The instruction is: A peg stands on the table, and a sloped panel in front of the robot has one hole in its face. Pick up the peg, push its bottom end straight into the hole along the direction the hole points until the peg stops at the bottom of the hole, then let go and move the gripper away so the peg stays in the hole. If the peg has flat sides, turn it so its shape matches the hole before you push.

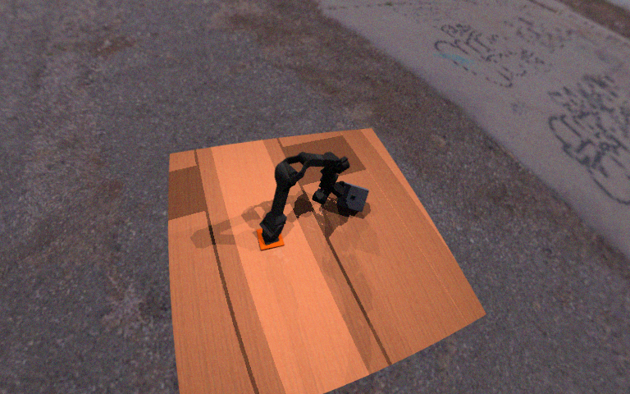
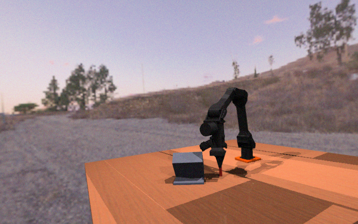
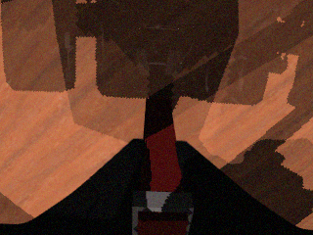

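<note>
Right now my gripper tip is 130 mm short of the grey sloped panel, 60 mm to the left of it and 30 mm below it. Round my gripper tip: red square peg 20 mm above.
</note>
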